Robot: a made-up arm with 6 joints.
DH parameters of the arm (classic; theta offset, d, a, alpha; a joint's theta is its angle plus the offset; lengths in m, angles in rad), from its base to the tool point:
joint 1: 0 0.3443 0 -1.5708
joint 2: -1.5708 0 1.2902 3.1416
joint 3: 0 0 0 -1.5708
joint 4: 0 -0.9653 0 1.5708
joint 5: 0 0.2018 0 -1.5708
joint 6: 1.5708 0 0 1.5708
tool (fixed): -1.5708 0 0 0
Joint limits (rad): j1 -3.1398..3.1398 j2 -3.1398..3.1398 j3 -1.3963..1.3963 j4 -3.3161..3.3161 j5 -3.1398..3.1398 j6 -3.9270..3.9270
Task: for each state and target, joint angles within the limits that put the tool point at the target. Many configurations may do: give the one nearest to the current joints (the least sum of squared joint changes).
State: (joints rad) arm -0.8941 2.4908 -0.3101 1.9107 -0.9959 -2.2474
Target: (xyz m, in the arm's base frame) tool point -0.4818 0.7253 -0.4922
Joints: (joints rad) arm -0.9016 3.1378 -0.6761 1.9360 -0.9959 -2.2474
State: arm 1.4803 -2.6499 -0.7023 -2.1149 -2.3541 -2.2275
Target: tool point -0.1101 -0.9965 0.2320
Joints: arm 1.5662 -2.5323 -0.5182 -2.1209 -2.3541 -2.2275
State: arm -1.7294 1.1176 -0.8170 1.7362 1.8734 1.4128
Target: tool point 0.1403 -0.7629 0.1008
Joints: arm -1.4527 1.0073 -1.0907 1.8181 1.8734 1.4128
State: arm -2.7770 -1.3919 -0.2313 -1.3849 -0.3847 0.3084
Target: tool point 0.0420 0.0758 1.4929
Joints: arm -2.7235 -0.8833 -0.3425 -1.3090 -0.3847 0.3084
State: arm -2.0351 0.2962 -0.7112 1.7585 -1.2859 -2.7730
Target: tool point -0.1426 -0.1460 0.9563
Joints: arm -2.2882 -0.5207 -1.2667 1.5139 -1.2859 -2.7730
